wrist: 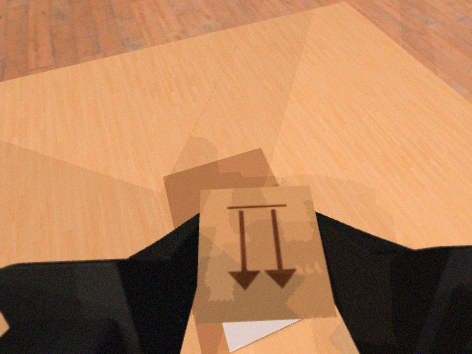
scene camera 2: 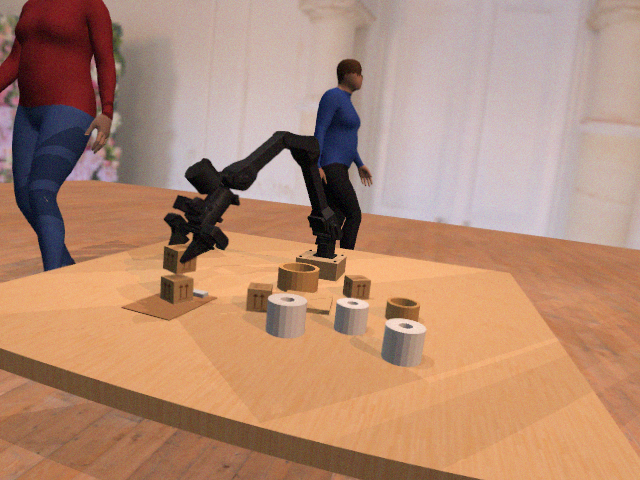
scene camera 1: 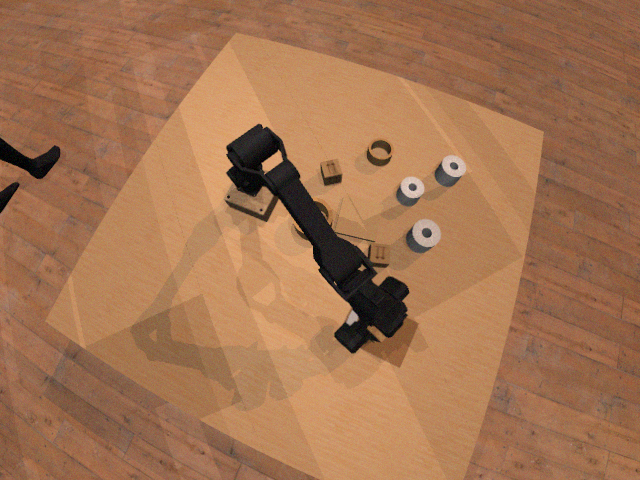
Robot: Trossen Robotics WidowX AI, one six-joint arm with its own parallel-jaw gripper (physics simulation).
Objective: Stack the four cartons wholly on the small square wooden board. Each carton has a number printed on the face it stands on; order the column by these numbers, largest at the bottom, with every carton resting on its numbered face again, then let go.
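Seen in the pictures: gripper, fingertip midpoint: [wrist: 253,216] [scene camera 2: 173,259]; arm's base at its link origin: [scene camera 2: 325,255] [scene camera 1: 250,184].
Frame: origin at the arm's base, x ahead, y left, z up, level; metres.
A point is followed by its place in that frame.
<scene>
My gripper [scene camera 1: 373,324] @[x 0.492, y -0.233, z 0.045 m] [scene camera 2: 180,251] @[x 0.492, y -0.233, z 0.045 m] [wrist: 253,216] @[x 0.492, y -0.233, z 0.045 m] is shut on a brown carton [scene camera 2: 171,259] @[x 0.502, y -0.232, z 0.047 m] [wrist: 260,240] @[x 0.477, y -0.227, z 0.071 m] with two arrows on the face toward the wrist camera. The held carton hangs a little above another carton [scene camera 2: 176,289] @[x 0.505, y -0.215, z -0.020 m], which stands on the square wooden board [scene camera 1: 405,347] @[x 0.582, y -0.246, z -0.055 m] [scene camera 2: 140,307] @[x 0.567, y -0.265, z -0.055 m] [wrist: 190,192] @[x 0.562, y -0.196, z -0.055 m]. The gap between them looks small in scene camera 2. A third carton [scene camera 1: 379,254] @[x 0.419, y -0.048, z -0.003 m] [scene camera 2: 258,297] @[x 0.446, y -0.036, z -0.022 m] stands on the table, and a fourth carton [scene camera 1: 330,171] @[x 0.198, y 0.132, z -0.003 m] [scene camera 2: 356,287] @[x 0.226, y 0.148, z -0.022 m] stands nearer the arm's base. The numbered undersides are hidden. The wrist view hides the lower carton behind the held one.
A pale flat block [scene camera 1: 352,317] @[x 0.418, y -0.228, z -0.045 m] [scene camera 2: 200,293] @[x 0.433, y -0.194, z -0.045 m] [wrist: 252,334] @[x 0.414, y -0.206, z -0.045 m] lies on the board beside the lower carton. White rolls [scene camera 2: 285,317] @[x 0.556, y 0.069, z -0.013 m] [scene camera 2: 351,317] @[x 0.474, y 0.185, z -0.017 m] [scene camera 2: 403,345] @[x 0.574, y 0.302, z -0.016 m], a large wooden ring [scene camera 2: 298,280] @[x 0.261, y -0.002, z -0.020 m] and a smaller ring [scene camera 1: 379,161] @[x 0.319, y 0.241, z -0.029 m] [scene camera 2: 402,311] @[x 0.349, y 0.282, z -0.026 m] stand on the table.
</scene>
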